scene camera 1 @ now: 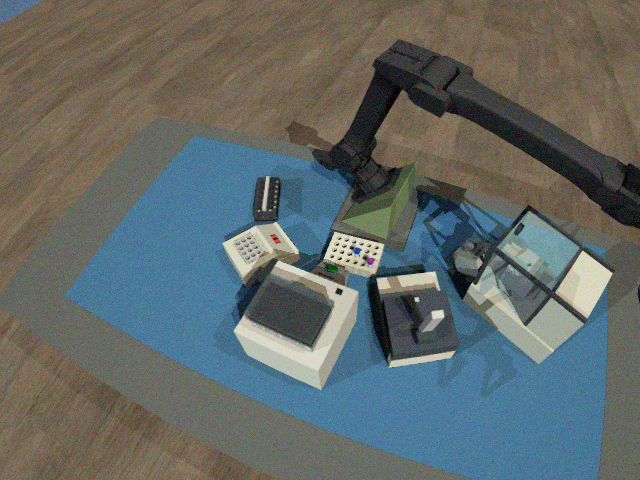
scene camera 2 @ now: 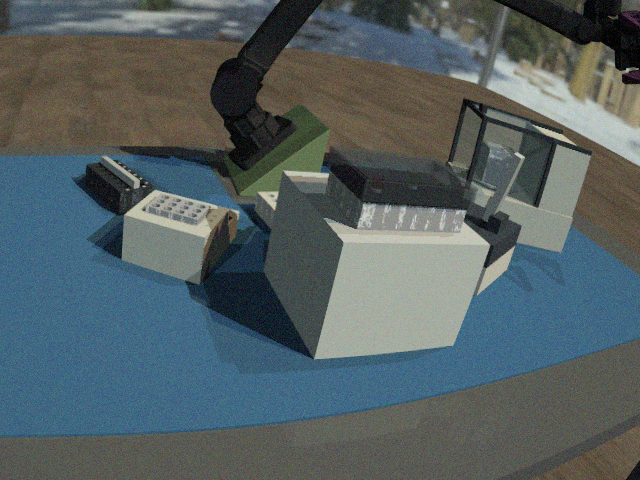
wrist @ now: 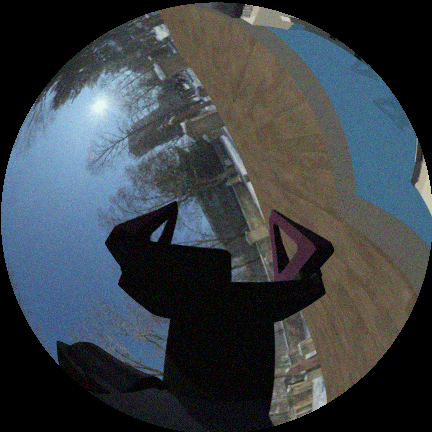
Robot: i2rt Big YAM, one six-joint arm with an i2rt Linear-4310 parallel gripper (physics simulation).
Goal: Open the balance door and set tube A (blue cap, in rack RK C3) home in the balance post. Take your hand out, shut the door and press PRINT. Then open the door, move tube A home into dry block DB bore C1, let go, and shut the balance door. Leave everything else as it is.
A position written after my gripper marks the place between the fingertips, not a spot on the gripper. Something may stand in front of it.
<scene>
My gripper [wrist: 224, 209] is open and holds nothing. Also in view: a glass-box balance [scene camera 1: 538, 285] and a large box with dark lid [scene camera 2: 373, 257].
The glass-box balance also shows in scene camera 2 [scene camera 2: 542, 198]. The large box with dark lid also shows in scene camera 1 [scene camera 1: 297, 323].
</scene>
